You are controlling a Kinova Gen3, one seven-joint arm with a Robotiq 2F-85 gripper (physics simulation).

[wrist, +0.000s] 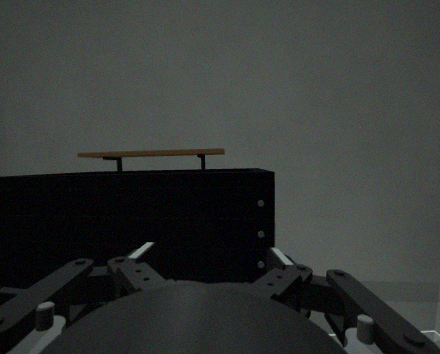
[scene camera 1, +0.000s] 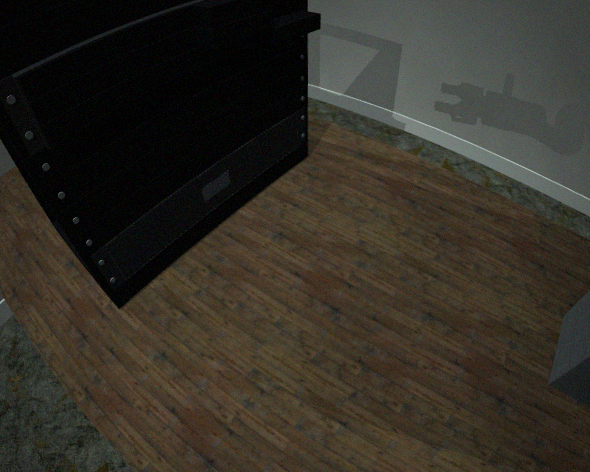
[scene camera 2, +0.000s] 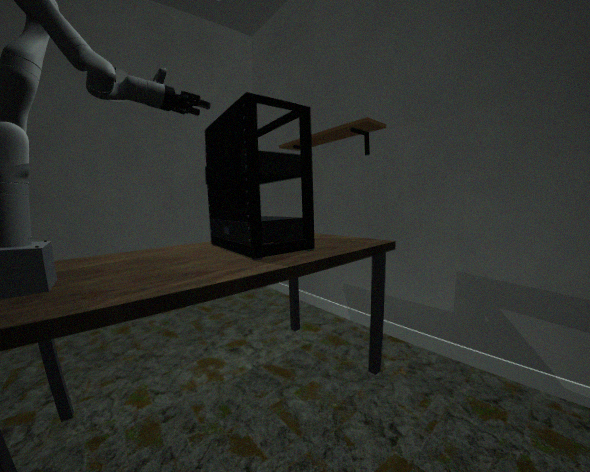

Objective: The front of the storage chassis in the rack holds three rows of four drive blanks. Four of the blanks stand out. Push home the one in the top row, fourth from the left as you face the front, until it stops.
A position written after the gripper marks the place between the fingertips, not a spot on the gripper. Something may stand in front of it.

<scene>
In view: the gripper (scene camera 2: 204,109) and a black rack (scene camera 1: 138,135).
The black rack also shows in the wrist view (wrist: 211,225) and in scene camera 2 (scene camera 2: 234,170).
</scene>
